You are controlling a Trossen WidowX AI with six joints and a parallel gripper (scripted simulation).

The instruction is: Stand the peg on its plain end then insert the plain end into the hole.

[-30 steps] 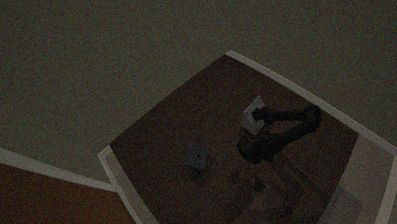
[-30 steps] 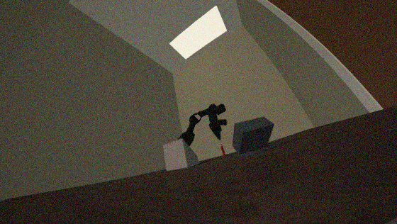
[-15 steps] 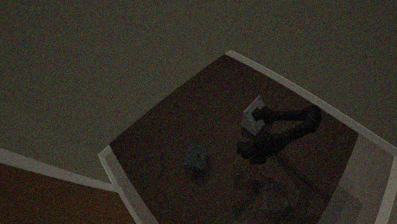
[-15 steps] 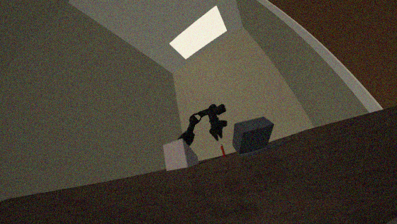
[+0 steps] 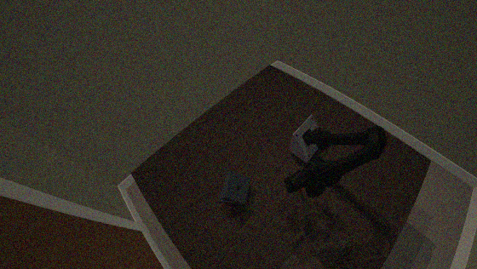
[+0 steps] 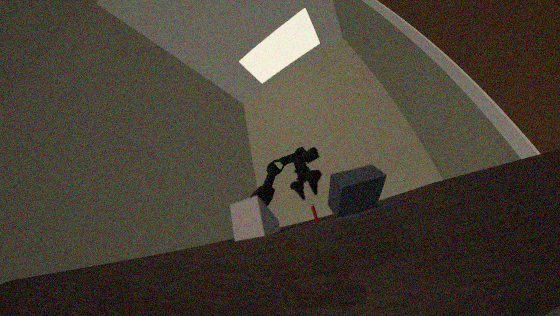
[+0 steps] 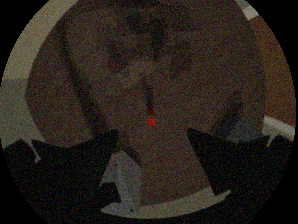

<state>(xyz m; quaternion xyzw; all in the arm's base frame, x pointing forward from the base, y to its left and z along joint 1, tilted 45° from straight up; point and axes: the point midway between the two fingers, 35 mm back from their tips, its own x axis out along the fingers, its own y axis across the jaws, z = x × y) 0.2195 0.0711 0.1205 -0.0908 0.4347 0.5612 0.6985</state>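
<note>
Now: the red peg 50 mm below my gripper tip. From my gripper tip the other things lie so: blue-grey sloped panel: 210 mm ahead, 230 mm to the right, 50 mm below.
</note>
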